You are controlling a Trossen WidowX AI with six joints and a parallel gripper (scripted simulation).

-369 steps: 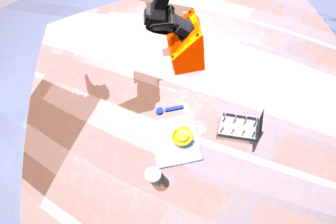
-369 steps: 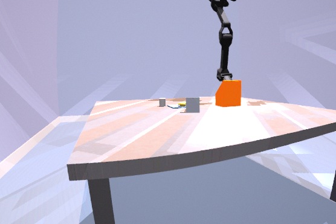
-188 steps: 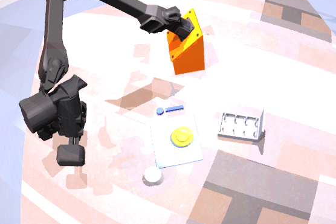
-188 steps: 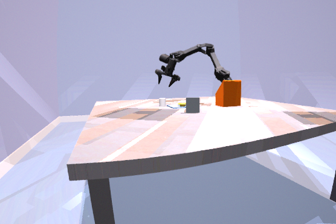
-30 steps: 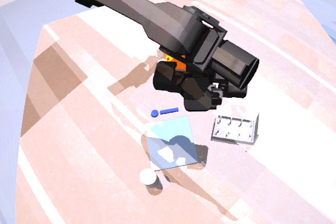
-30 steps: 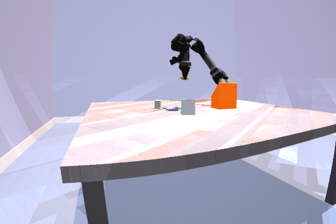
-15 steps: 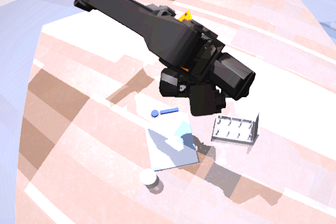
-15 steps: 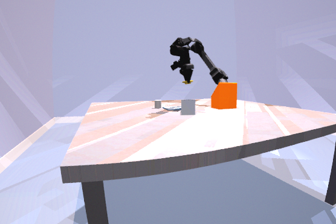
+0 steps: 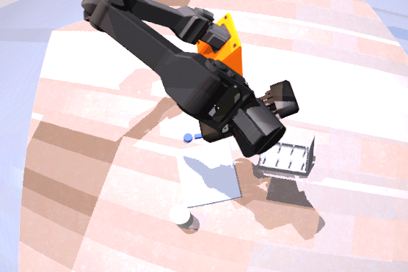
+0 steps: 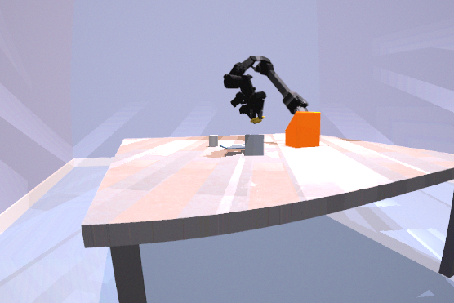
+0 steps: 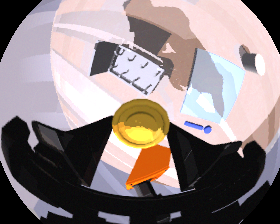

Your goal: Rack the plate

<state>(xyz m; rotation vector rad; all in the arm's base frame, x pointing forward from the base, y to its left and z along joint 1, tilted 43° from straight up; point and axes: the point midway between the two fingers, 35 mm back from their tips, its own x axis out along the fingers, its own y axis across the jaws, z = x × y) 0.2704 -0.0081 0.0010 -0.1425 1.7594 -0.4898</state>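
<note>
My gripper tip is 50 mm short of the dish rack, 60 mm to the right of it and 100 mm above it. Round my gripper tip: light blue mat: 30 mm ahead, 130 mm to the right, 120 mm below; blue spoon: 80 mm behind, 130 mm to the right, 120 mm below; yellow plate: 10 mm above.
</note>
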